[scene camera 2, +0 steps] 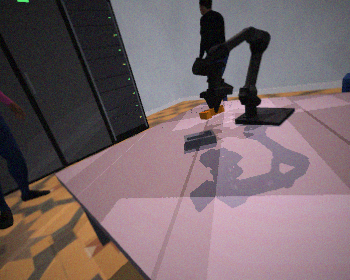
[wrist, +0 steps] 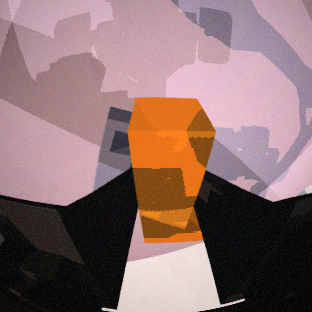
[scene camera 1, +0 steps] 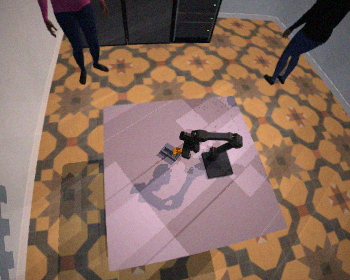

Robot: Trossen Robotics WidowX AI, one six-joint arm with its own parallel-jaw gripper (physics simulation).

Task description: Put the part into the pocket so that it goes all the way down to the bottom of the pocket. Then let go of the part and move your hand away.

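Seen in the pictures: gripper, fingertip midpoint: (scene camera 2: 214,112) (wrist: 164,172) (scene camera 1: 182,152); arm's base at its link origin: (scene camera 2: 251,115) (scene camera 1: 211,157).
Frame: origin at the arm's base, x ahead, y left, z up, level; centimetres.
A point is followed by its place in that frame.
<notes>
The orange part (scene camera 1: 177,151) {x 27.6, y -9.8, z 11.8 cm} (scene camera 2: 206,115) {x 31.3, y -8.9, z 11.3 cm} (wrist: 165,150) {x 20.5, y -7.4, z 12.2 cm} is a small block held between the fingertips. My gripper (scene camera 1: 181,152) {x 23.7, y -8.9, z 10.0 cm} (scene camera 2: 217,111) {x 23.7, y -8.9, z 10.0 cm} (wrist: 164,172) {x 23.7, y -8.9, z 10.0 cm} is shut on it and holds it above the table. The grey block with the pocket (scene camera 1: 167,153) {x 32.8, y -14.9, z 1.3 cm} (scene camera 2: 200,142) {x 33.0, y -13.4, z -0.6 cm} (wrist: 112,157) {x 25.9, y -15.8, z 1.2 cm} sits on the table, below the part. In the wrist view it lies behind and to the left of the part, which hides much of it, with a bit of the dark pocket showing. In scene camera 2 the part is apart from the block, higher and farther back.
The pink table (scene camera 1: 135,235) {x 73.6, y 33.2, z -2.4 cm} (scene camera 2: 150,225) {x 77.6, y -4.8, z -2.4 cm} carries the arm's dark base plate (scene camera 1: 218,166) {x -2.3, y 8.5, z -0.5 cm} (scene camera 2: 265,117) {x 2.8, y 7.5, z -0.5 cm}, to the right of the grey block. The arm's shadow falls across the table. Dark cabinets (scene camera 1: 150,20) (scene camera 2: 55,75) and people stand on the floor beyond the table.
</notes>
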